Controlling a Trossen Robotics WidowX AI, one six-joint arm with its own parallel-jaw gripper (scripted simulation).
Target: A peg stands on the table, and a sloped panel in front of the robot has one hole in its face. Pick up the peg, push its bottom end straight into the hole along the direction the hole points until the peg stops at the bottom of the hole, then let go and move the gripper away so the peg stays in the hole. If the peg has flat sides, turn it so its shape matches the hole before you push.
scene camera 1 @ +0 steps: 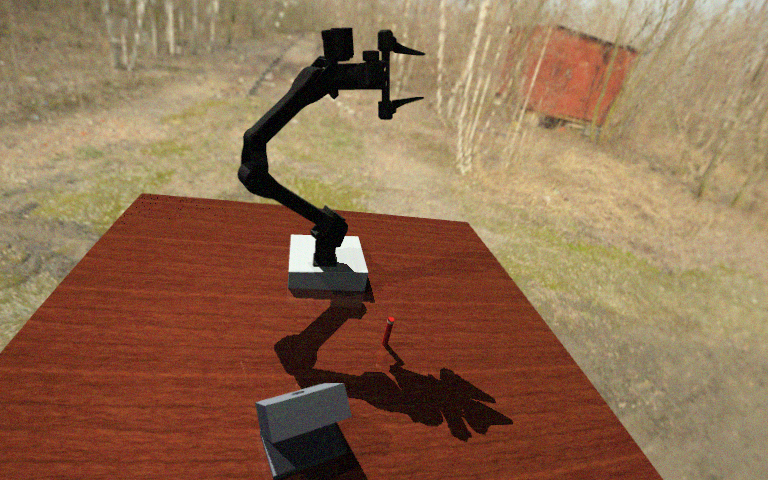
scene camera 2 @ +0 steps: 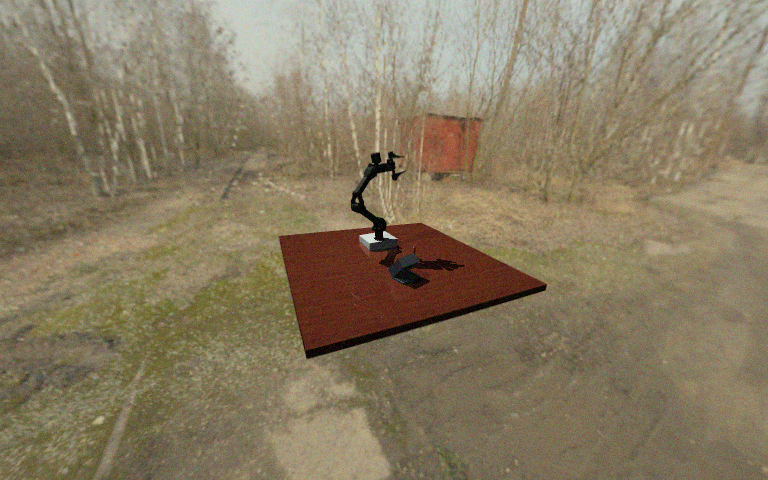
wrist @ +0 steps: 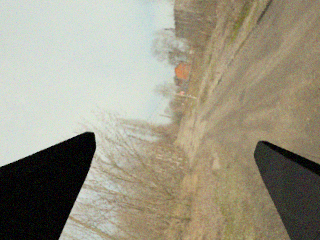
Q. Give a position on a grey sloped panel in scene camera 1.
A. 287, 415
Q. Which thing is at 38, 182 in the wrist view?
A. The gripper.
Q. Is the gripper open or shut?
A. Open.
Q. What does the gripper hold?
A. Nothing.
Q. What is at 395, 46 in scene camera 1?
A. The gripper.
